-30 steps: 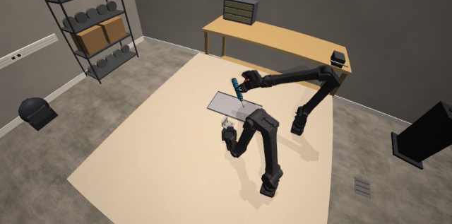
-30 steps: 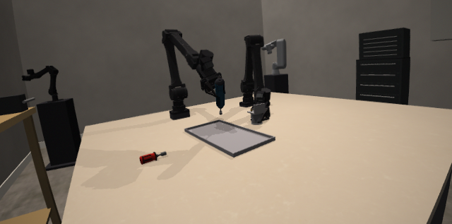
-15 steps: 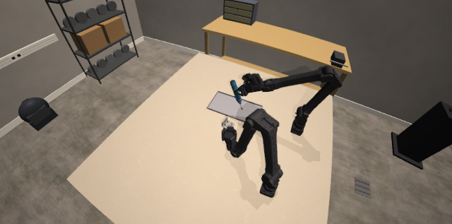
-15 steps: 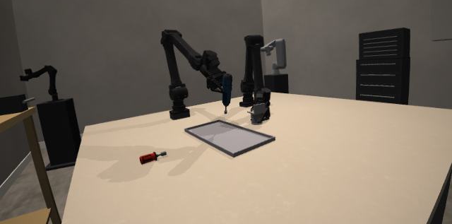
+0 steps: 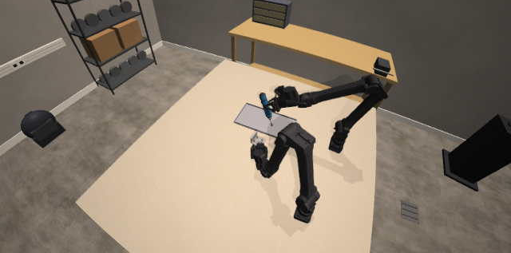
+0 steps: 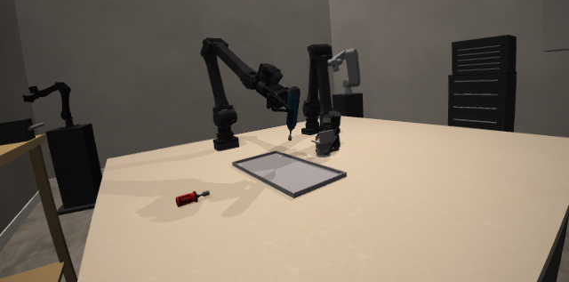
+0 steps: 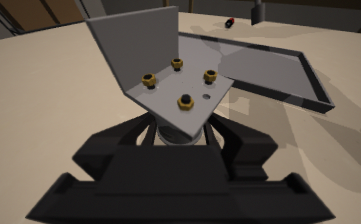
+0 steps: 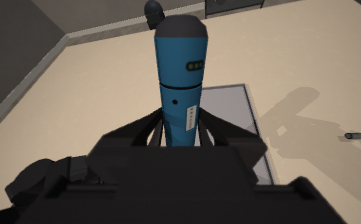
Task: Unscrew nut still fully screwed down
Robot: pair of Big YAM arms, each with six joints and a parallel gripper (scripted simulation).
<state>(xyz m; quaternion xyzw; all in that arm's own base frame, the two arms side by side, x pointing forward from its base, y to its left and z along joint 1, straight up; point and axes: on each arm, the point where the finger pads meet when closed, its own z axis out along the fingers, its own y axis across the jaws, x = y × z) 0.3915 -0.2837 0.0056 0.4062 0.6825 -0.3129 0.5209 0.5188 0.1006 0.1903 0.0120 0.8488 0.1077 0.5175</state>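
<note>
The joint module is 10 mm above my left hand. Also, from my left hand: red-handled tool (550 mm to the right, 170 mm ahead, 10 mm below); bracket (50 mm above); grey tray (220 mm to the right, 70 mm ahead, 20 mm below).
</note>
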